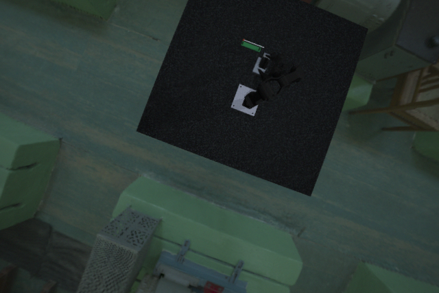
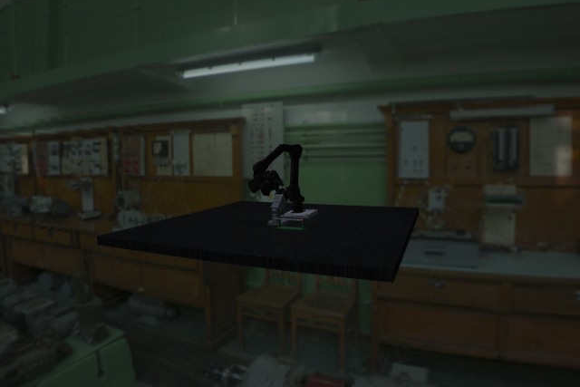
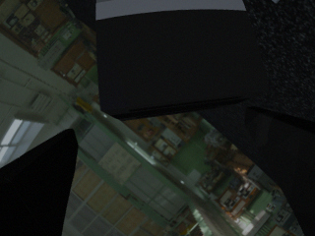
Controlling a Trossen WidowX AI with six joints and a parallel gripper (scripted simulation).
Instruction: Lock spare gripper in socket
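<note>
The green bracket lies 15 cm ahead of my gripper tip, 10 cm to the left of it and 14 cm below it. The rest, counted from my gripper tip: spare gripper: 4 cm ahead, 2 cm to the right, 5 cm below; mount: 7 cm ahead, 1 cm to the right, 11 cm below.
</note>
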